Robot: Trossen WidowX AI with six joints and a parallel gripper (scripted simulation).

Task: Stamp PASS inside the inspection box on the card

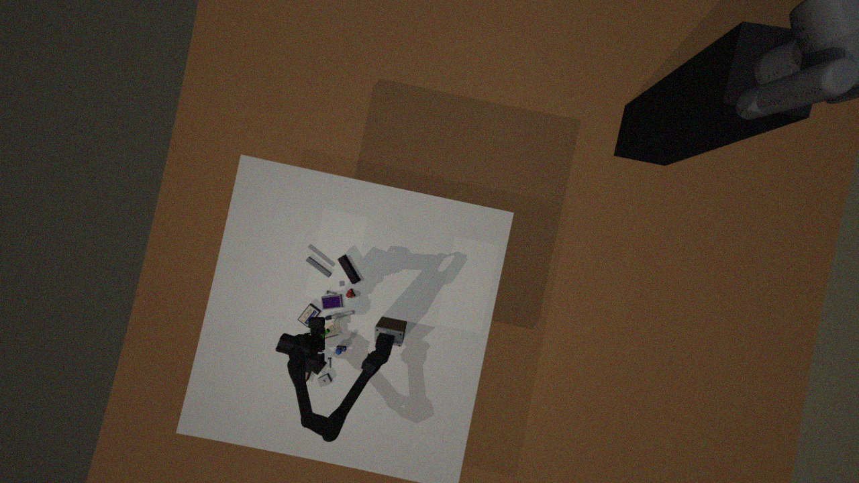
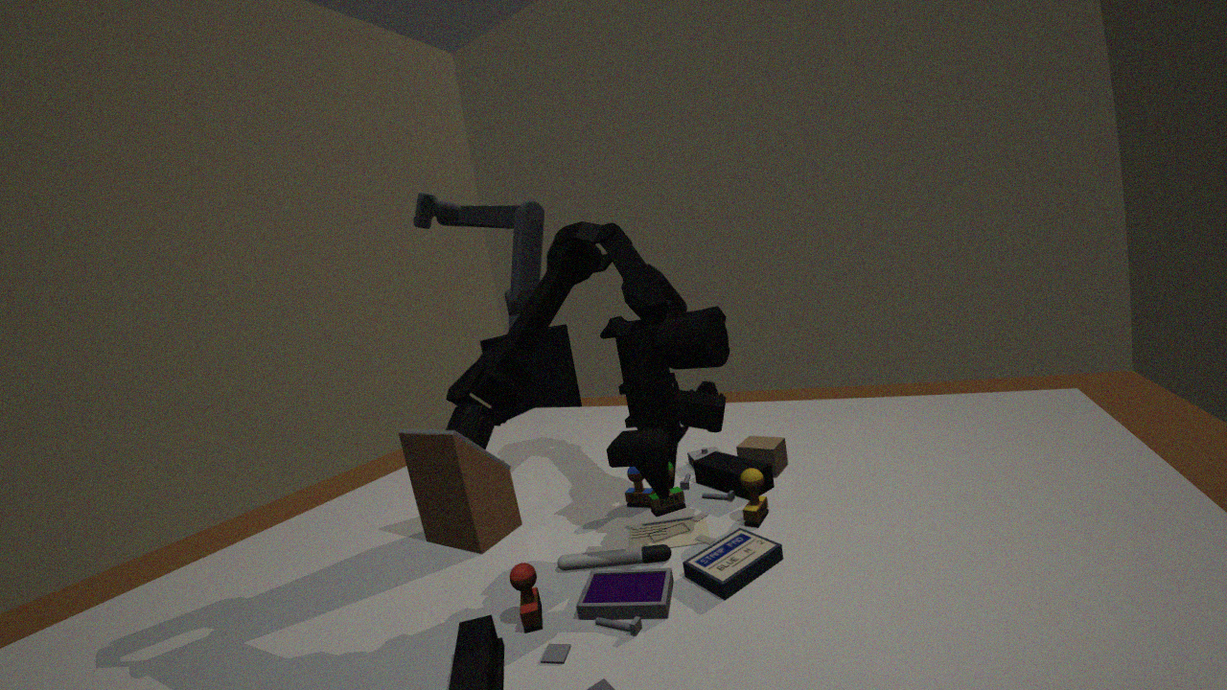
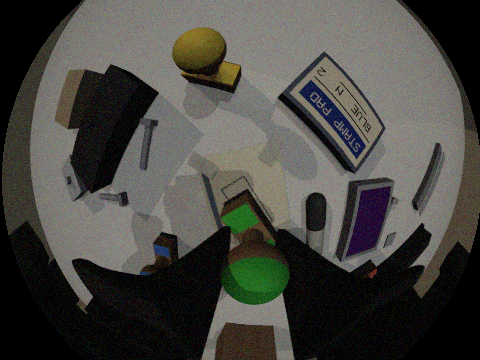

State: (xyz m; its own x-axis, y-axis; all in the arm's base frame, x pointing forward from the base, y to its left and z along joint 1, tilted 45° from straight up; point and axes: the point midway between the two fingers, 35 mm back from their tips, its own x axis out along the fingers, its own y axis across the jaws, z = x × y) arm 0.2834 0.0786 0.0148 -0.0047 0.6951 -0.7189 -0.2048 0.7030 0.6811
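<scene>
Now: the pale card 60 mm below my gripper tip and 10 mm behind it. From my gripper tip the other things lie so: blue stamp (80 mm behind, 70 mm to the left, 40 mm below); dark marker (70 mm to the right, 50 mm below, 20 mm behind); green-knobbed PASS stamp (right at my gripper tip).
</scene>
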